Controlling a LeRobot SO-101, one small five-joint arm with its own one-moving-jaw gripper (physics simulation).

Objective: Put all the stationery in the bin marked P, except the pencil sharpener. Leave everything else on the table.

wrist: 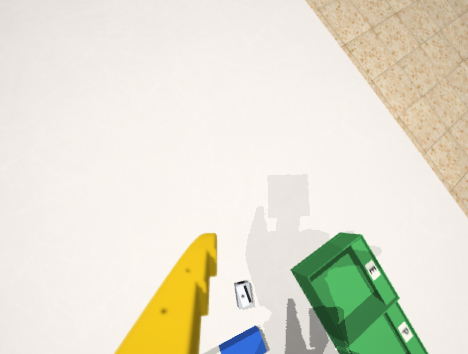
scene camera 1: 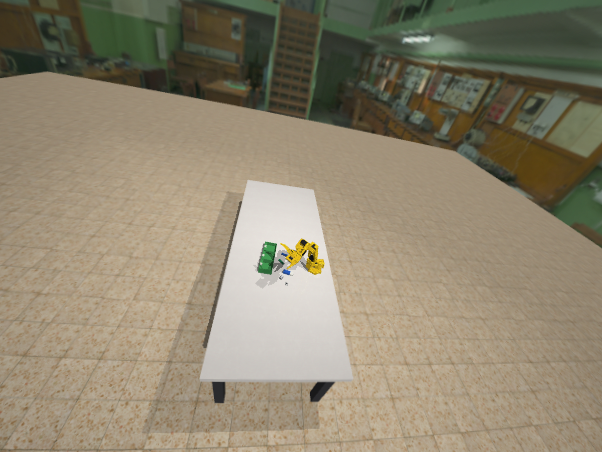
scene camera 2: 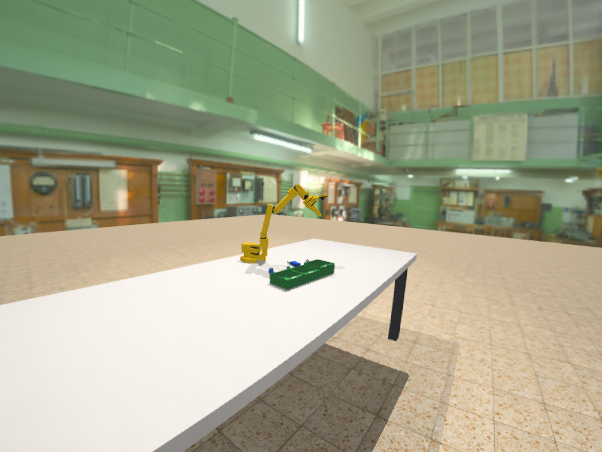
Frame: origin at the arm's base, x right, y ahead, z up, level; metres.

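Seen in the pictures: hand, its tool point: (wrist: 216,248) (scene camera 1: 287,267) (scene camera 2: 320,215); arm's base, origin of its link: (scene camera 1: 311,267) (scene camera 2: 256,260).
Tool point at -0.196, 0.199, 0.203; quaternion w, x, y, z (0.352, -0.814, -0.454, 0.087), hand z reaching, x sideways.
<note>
Offsets run from my tool point to a thing's top centre, as dx, dy, dz. "spot": to the spot under its first point. Level surfaces: height alone.
My gripper (scene camera 1: 285,256) (scene camera 2: 323,206) is open and empty, high above the table; one notched yellow jaw shows at the lower left of the wrist view. A silver pencil sharpener @(+0.094, +0.002, -0.192) (wrist: 244,295) (scene camera 1: 281,277) lies on the table, right of that jaw in the wrist view. Beside it lies a blue block with a pale end @(+0.134, -0.041, -0.190) (wrist: 245,343) (scene camera 1: 286,272), cut off by the wrist view's lower edge. The green bin @(+0.243, +0.092, -0.164) (scene camera 1: 265,271) (scene camera 2: 305,276) (wrist: 325,255) has compartments; labels E and P show. The visible part of the P compartment @(spot: +0.240, +0.095, -0.196) (wrist: 372,337) shows bare green floor, partly shaded.
Another blue thing @(+0.288, -0.019, -0.189) (scene camera 1: 284,254) and a small green thing @(+0.218, +0.001, -0.189) (scene camera 1: 281,261) lie between bin and arm, too small to name. A tiny grey thing @(+0.049, -0.030, -0.195) (scene camera 1: 286,283) lies past the sharpener. The white table @(dz -0.203) (scene camera 1: 275,330) (scene camera 2: 150,340) (wrist: 125,125) ends beyond the bin.
</note>
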